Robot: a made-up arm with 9 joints. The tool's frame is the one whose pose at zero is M. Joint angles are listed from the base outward.
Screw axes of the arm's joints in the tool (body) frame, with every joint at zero. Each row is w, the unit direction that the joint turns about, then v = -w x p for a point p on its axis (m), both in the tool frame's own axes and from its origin. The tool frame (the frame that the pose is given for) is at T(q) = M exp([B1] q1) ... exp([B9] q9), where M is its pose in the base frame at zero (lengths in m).
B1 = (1, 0, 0, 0, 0.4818, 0.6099)
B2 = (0, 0, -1, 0.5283, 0.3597, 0)
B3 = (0, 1, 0, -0.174, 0, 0.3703)
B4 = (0, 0, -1, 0.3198, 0.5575, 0)
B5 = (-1, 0, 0, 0, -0.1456, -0.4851)
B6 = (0, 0, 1, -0.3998, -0.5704, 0)
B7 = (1, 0, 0, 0, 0.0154, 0.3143)
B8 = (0, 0, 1, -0.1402, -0.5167, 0)
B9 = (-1, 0, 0, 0, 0.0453, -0.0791)
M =
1 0 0 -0.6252
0 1 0 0.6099
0 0 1 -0.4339
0 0 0 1
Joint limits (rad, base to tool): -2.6..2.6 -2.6..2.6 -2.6..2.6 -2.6..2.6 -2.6..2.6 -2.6..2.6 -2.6..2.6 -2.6..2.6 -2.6..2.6
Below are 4 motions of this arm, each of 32 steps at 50 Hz.
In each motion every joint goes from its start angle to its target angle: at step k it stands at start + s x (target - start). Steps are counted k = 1, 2, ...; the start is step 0. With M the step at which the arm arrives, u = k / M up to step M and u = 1 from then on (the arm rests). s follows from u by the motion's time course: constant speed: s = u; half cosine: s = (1 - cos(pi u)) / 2; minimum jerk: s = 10 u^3 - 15 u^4 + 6 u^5.
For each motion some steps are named. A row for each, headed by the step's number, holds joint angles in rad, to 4 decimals.
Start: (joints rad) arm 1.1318 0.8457 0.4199 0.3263 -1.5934 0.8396 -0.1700 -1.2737 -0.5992
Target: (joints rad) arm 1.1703 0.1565 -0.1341 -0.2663 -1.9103 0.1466 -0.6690 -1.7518 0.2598
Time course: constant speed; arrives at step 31
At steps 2, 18, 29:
2: 1.1343 0.8012 0.3842 0.2881 -1.6138 0.7949 -0.2022 -1.3045 -0.5438
18: 1.1542 0.4455 0.0982 -0.0178 -1.7774 0.4372 -0.4597 -1.5513 -0.1004
29: 1.1678 0.2010 -0.0984 -0.2281 -1.8899 0.1913 -0.6368 -1.7210 0.2044

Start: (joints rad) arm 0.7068 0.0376 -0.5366 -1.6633 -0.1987 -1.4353 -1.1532 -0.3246 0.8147
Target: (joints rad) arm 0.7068 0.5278 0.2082 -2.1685 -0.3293 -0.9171 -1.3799 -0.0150 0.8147
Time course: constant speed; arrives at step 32
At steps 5, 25, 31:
5: 0.7068 0.1142 -0.4202 -1.7422 -0.2191 -1.3543 -1.1886 -0.2762 0.8147
25: 0.7068 0.4206 0.0453 -2.0580 -0.3007 -1.0305 -1.3303 -0.0827 0.8147
31: 0.7068 0.5125 0.1849 -2.1527 -0.3252 -0.9333 -1.3728 -0.0247 0.8147

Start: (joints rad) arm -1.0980 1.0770 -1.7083 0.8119 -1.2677 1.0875 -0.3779 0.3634 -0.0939
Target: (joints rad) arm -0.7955 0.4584 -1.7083 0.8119 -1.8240 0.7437 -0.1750 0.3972 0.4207
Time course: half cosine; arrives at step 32
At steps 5, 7, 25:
5: -1.0801 1.0405 -1.7083 0.8119 -1.3005 1.0672 -0.3659 0.3654 -0.0635
7: -1.0637 1.0068 -1.7083 0.8119 -1.3308 1.0485 -0.3549 0.3672 -0.0355
25: -0.8298 0.5286 -1.7083 0.8119 -1.7609 0.7827 -0.1980 0.3934 0.3623

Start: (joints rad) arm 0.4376 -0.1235 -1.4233 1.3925 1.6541 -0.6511 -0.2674 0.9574 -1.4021
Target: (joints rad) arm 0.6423 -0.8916 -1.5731 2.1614 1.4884 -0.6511 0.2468 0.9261 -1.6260
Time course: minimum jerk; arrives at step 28
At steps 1, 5, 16, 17, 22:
1: 0.4377 -0.1238 -1.4234 1.3928 1.6540 -0.6511 -0.2672 0.9574 -1.4022
5: 0.4464 -0.1564 -1.4297 1.4254 1.6470 -0.6511 -0.2454 0.9561 -1.4117
16: 0.5670 -0.6090 -1.5180 1.8785 1.5494 -0.6511 0.0576 0.9376 -1.5436
17: 0.5798 -0.6572 -1.5274 1.9268 1.5390 -0.6511 0.0899 0.9357 -1.5577
22: 0.6281 -0.8382 -1.5627 2.1080 1.4999 -0.6511 0.2111 0.9283 -1.6104

